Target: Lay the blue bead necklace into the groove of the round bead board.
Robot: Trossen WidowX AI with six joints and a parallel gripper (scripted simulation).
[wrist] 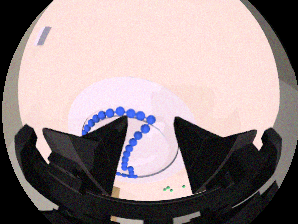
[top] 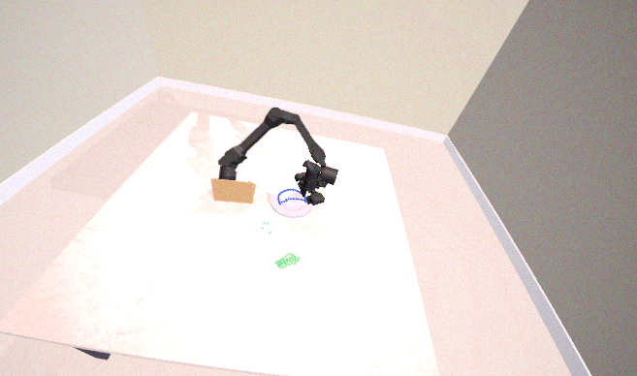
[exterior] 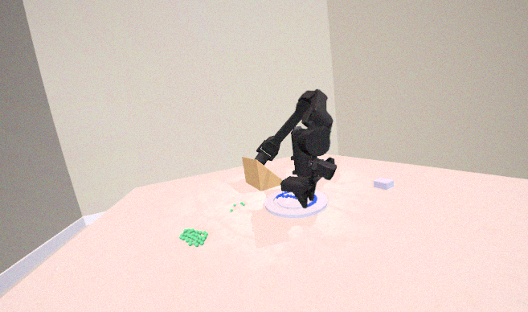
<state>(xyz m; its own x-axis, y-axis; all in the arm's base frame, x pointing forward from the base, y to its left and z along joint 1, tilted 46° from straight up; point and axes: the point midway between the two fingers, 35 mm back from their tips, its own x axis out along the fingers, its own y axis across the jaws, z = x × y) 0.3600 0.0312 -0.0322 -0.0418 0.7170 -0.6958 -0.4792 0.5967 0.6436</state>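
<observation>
My gripper tip is 70 mm past the round white bead board and 10 mm above it. Also, from my gripper tip: small grey block (40 mm ahead, 290 mm to the left).
</observation>
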